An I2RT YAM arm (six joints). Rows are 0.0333 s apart.
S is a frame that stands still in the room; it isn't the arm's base.
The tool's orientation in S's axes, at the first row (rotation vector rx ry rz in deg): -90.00 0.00 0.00
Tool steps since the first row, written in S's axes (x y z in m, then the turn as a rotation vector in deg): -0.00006 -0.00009 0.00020 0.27 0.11 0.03; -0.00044 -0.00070 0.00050 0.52 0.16 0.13; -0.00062 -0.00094 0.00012 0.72 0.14 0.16; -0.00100 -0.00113 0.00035 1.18 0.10 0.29; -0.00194 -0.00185 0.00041 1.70 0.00 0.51; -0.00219 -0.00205 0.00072 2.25 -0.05 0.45; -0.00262 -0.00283 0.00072 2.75 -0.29 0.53; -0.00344 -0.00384 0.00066 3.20 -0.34 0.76; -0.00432 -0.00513 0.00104 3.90 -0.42 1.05; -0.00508 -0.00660 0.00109 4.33 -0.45 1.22; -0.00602 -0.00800 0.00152 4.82 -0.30 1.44
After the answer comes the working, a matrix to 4 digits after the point.
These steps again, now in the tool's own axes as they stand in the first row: -0.00006 -0.00020 -0.00009 0.27 -0.03 0.11; -0.00044 -0.00050 -0.00070 0.52 -0.13 0.16; -0.00062 -0.00012 -0.00094 0.72 -0.16 0.14; -0.00100 -0.00035 -0.00113 1.18 -0.29 0.10; -0.00194 -0.00041 -0.00185 1.70 -0.51 0.00; -0.00219 -0.00072 -0.00205 2.25 -0.45 -0.05; -0.00262 -0.00072 -0.00283 2.75 -0.53 -0.29; -0.00344 -0.00066 -0.00384 3.20 -0.76 -0.34; -0.00432 -0.00104 -0.00513 3.90 -1.05 -0.42; -0.00508 -0.00109 -0.00660 4.33 -1.22 -0.45; -0.00602 -0.00152 -0.00800 4.82 -1.44 -0.30
The tool's axes in the first row as the columns of a matrix, in S's axes (rounded; the answer above uses it unrounded):
1.0000 0.0000 0.0000
0.0000 0.0000 1.0000
0.0000 -1.0000 0.0000

